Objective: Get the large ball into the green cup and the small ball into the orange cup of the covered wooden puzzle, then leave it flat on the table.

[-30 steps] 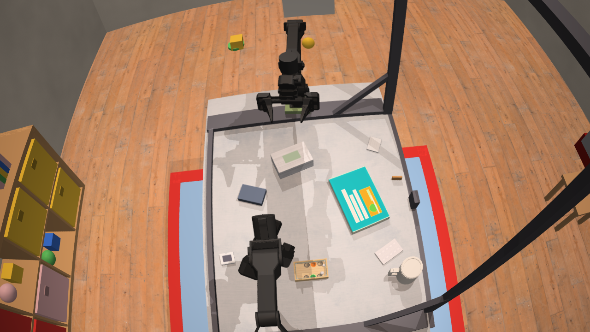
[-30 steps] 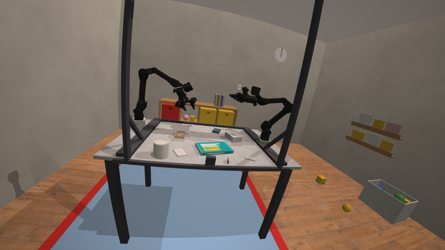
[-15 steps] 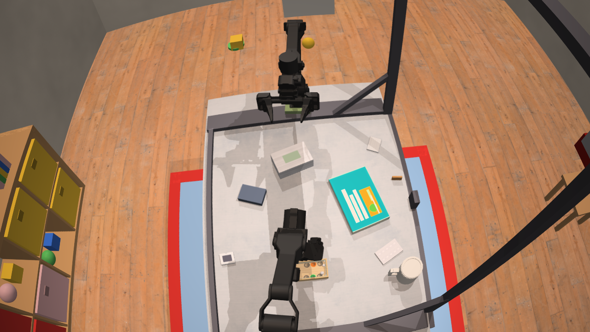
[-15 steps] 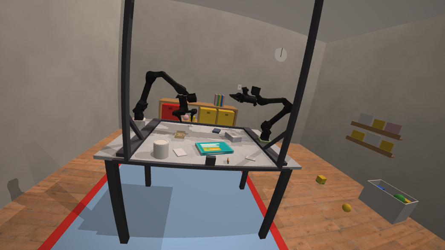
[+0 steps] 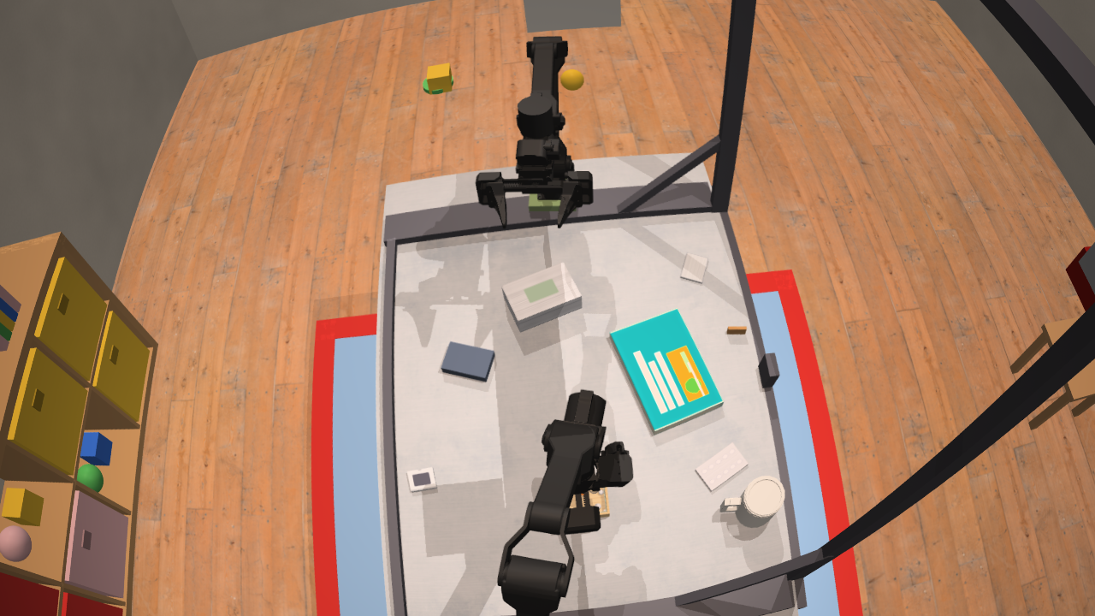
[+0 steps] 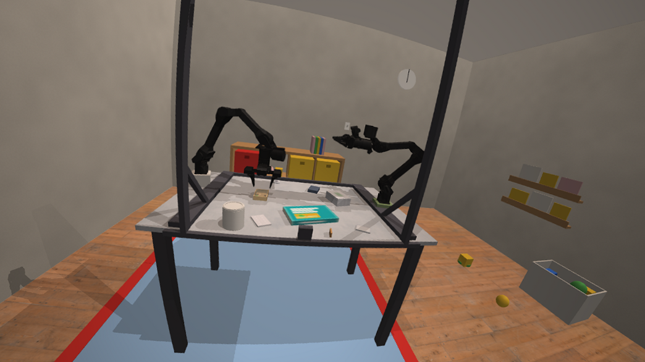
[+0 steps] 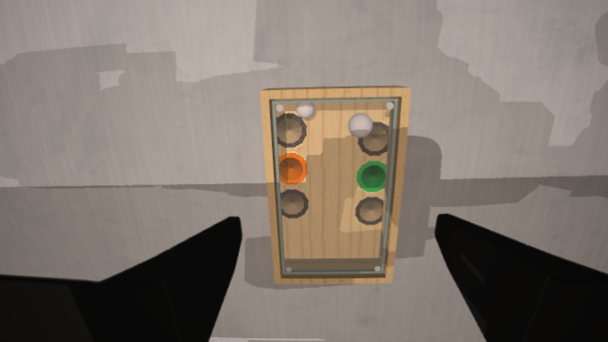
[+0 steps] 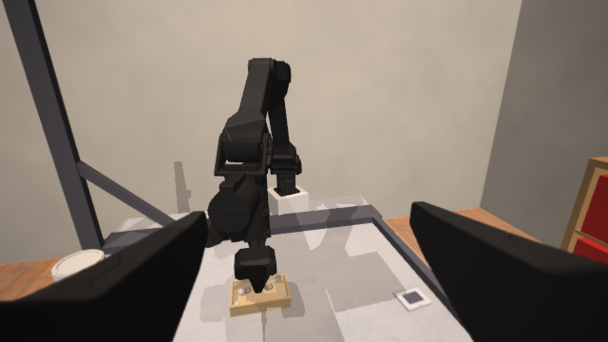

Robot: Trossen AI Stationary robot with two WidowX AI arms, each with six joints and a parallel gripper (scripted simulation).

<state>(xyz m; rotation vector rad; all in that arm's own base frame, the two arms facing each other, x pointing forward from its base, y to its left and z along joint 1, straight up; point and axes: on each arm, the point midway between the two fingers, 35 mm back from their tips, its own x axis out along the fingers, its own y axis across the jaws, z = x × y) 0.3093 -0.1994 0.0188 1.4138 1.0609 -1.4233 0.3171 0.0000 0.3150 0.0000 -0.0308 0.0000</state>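
The covered wooden puzzle lies 80 mm below my left hand. The rest, counted from my left hand: dark blue pad (220 mm ahead, 280 mm to the right, 80 mm below); small framed tile (290 mm ahead, 30 mm to the right, 80 mm below).
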